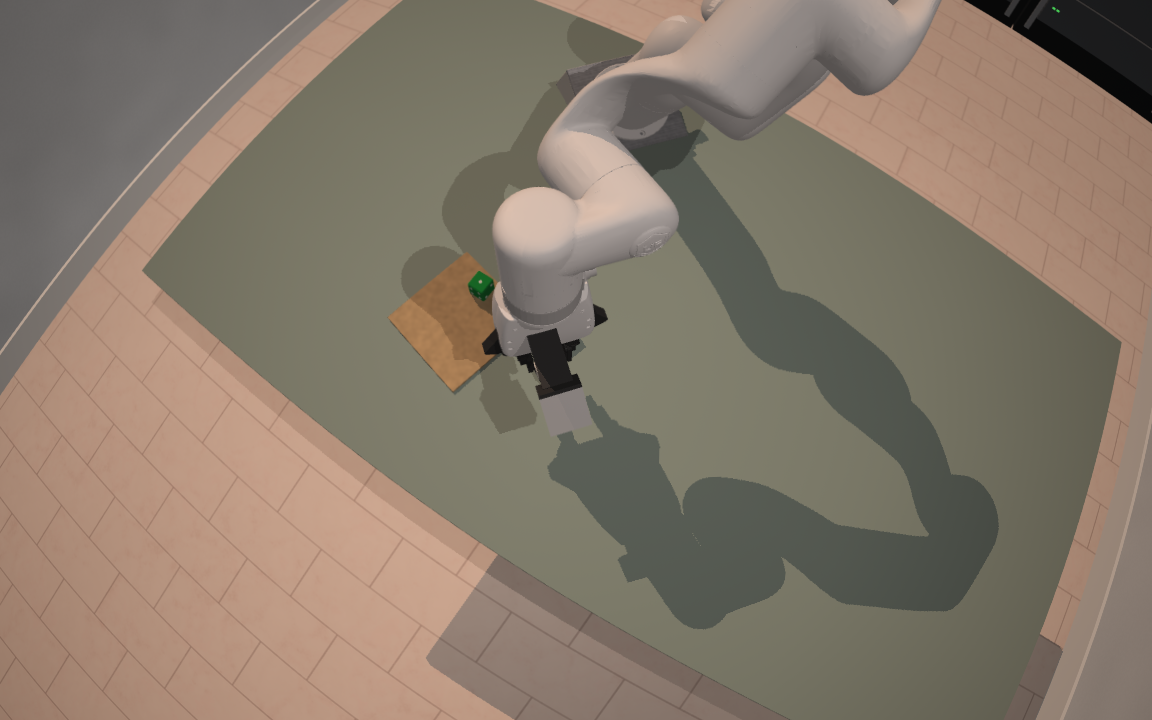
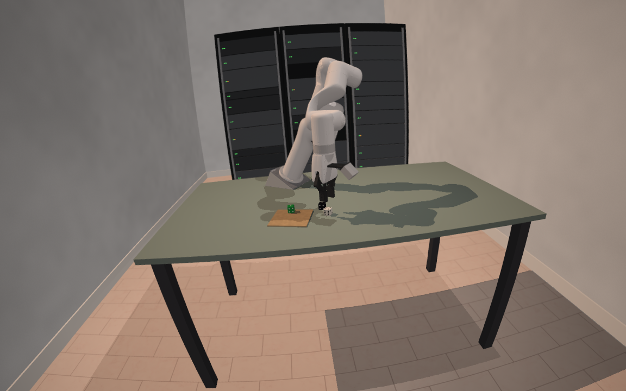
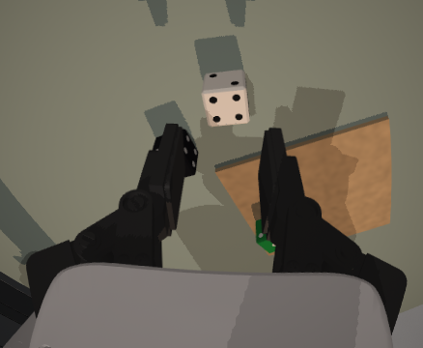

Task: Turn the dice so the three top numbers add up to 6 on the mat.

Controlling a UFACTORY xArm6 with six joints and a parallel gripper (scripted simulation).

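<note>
Now: hand 7 cm above the white die. Round my hand: black die (7 cm below, 5 cm behind, 2 cm to the right); then brown mat (13 cm to the right, 8 cm below, 2 cm ahead); then green die (14 cm to the right, 6 cm below, 3 cm behind).
</note>
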